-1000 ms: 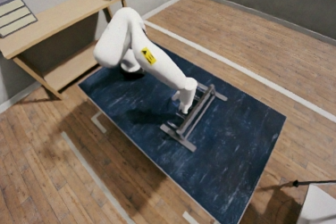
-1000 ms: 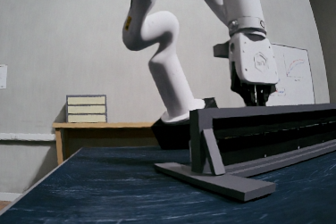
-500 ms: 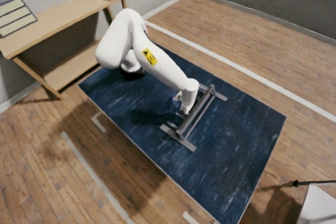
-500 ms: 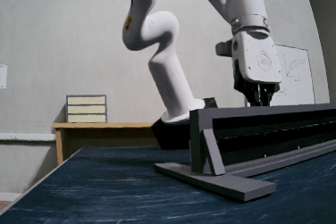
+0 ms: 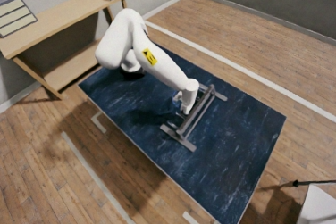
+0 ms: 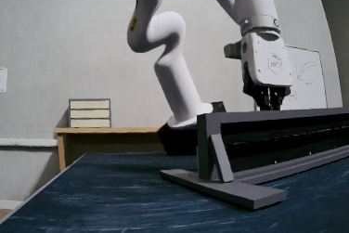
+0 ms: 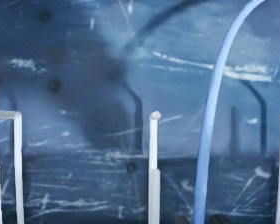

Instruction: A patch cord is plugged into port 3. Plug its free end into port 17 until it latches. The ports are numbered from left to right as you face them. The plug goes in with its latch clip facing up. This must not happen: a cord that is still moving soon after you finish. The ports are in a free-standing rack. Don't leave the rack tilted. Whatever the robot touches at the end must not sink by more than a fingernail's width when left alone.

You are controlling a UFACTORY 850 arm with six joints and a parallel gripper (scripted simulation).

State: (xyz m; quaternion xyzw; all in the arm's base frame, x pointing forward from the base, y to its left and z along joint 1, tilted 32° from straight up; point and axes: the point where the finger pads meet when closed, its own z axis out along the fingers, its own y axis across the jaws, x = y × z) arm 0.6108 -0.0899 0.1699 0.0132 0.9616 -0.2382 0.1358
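The white plug is 2 cm ahead of my hand and 1 cm below it.
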